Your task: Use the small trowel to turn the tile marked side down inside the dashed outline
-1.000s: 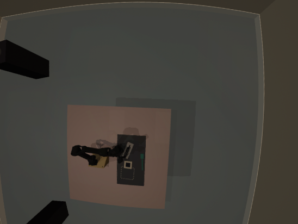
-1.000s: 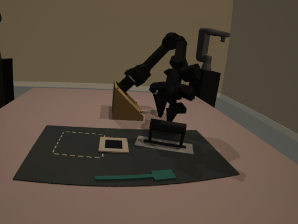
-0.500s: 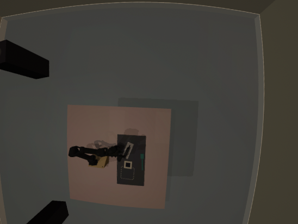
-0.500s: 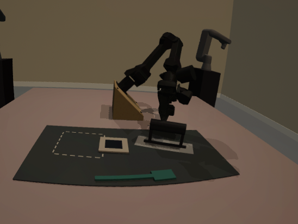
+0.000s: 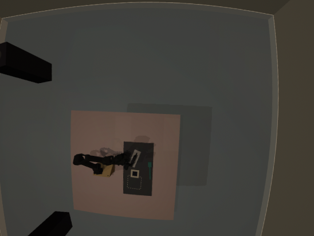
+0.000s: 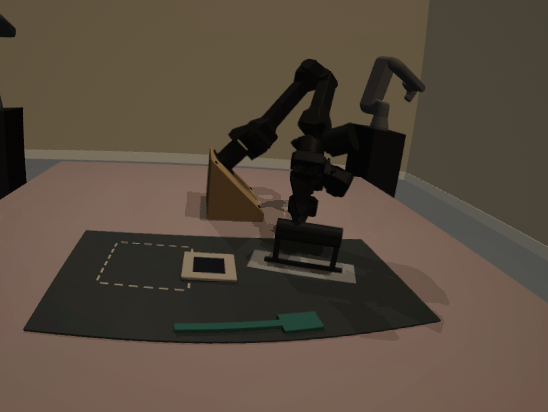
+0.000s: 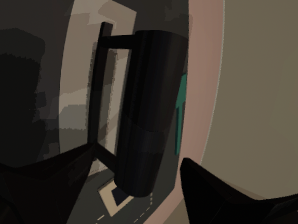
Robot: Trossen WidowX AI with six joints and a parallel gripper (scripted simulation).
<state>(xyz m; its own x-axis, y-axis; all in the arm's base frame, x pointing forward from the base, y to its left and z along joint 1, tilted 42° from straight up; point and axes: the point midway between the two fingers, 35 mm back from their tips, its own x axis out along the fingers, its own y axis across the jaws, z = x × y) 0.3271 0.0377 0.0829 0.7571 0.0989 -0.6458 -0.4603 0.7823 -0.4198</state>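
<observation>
The dark mat is 40 mm ahead of my gripper tip, 120 mm to the right of it and 100 mm below it. Also, from my gripper tip: tile 10 mm ahead, 170 mm to the right, 80 mm below; green trowel 180 mm ahead, 120 mm to the right, 80 mm below.
</observation>
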